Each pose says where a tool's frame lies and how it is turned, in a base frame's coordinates. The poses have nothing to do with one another.
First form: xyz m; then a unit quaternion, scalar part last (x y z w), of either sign.
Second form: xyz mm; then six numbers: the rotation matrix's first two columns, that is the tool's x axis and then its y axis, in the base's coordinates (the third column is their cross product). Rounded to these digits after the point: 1 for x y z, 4 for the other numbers.
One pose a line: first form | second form
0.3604 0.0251 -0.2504 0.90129 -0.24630 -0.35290 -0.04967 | 360.4 25.1 -250.4 0.6296 -0.4089 -0.6606 -0.4790 -0.8737 0.0843
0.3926 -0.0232 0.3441 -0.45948 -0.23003 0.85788 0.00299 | 392.6 -23.2 344.1 -0.5777 0.2165 -0.7870 0.2063 -0.8942 -0.3974
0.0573 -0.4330 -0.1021 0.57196 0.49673 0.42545 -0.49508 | 57.3 -433.0 -102.1 0.1445 0.1470 0.9785 0.9895 -0.0163 -0.1437
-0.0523 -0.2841 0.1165 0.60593 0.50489 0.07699 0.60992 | -52.3 -284.1 116.5 0.4783 0.7058 -0.5226 0.5179 0.2538 0.8169
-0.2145 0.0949 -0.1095 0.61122 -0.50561 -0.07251 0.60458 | -214.5 94.9 -109.5 0.4782 -0.7057 0.5227 -0.5304 0.2423 0.8124
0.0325 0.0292 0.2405 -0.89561 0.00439 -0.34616 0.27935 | 32.5 29.2 240.5 0.7603 -0.2013 0.6176 0.1855 -0.8439 -0.5034
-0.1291 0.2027 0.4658 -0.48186 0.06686 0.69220 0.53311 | -129.1 202.7 465.8 0.0328 0.6736 -0.7384 -0.8025 -0.4227 -0.4212
